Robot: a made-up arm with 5 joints.
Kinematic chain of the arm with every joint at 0, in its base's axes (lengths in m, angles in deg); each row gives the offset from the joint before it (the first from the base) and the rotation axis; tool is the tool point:
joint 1: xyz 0 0 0.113 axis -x
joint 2: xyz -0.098 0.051 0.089 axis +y
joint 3: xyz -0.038 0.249 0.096 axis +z
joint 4: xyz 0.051 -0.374 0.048 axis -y
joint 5: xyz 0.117 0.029 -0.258 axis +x
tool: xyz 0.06 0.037 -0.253
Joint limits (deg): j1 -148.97..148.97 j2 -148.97..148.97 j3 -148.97..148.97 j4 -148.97..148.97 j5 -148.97..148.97
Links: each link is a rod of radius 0.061 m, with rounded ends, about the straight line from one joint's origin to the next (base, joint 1, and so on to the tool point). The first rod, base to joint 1, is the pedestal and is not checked.
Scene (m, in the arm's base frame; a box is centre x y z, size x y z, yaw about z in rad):
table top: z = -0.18
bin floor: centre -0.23 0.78 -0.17 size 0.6 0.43 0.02 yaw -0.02
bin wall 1: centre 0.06 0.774 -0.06 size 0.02 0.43 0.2 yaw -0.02
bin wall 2: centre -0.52 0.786 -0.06 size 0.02 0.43 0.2 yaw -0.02
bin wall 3: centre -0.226 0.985 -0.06 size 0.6 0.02 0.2 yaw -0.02
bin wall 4: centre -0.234 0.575 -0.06 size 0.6 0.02 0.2 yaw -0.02
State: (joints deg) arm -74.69 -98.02 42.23 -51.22 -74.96
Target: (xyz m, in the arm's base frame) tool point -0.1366 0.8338 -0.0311
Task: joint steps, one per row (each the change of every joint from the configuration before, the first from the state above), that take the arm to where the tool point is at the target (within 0.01 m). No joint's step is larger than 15 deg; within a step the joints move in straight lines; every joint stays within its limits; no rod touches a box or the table.
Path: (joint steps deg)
1: 2.30 6.19 11.46 12.29 6.34
2: 2.30 6.19 11.45 12.29 6.34
3: 2.30 6.18 11.46 12.28 6.34
4: 2.29 6.19 11.46 12.29 6.34
5: 2.30 6.19 11.46 12.29 6.33
6: 14.04 10.95 12.36 1.82 7.33
7: 14.05 10.94 12.36 1.82 7.32
8: 14.04 10.95 12.37 1.82 7.33
9: 14.04 10.95 12.36 1.81 7.32

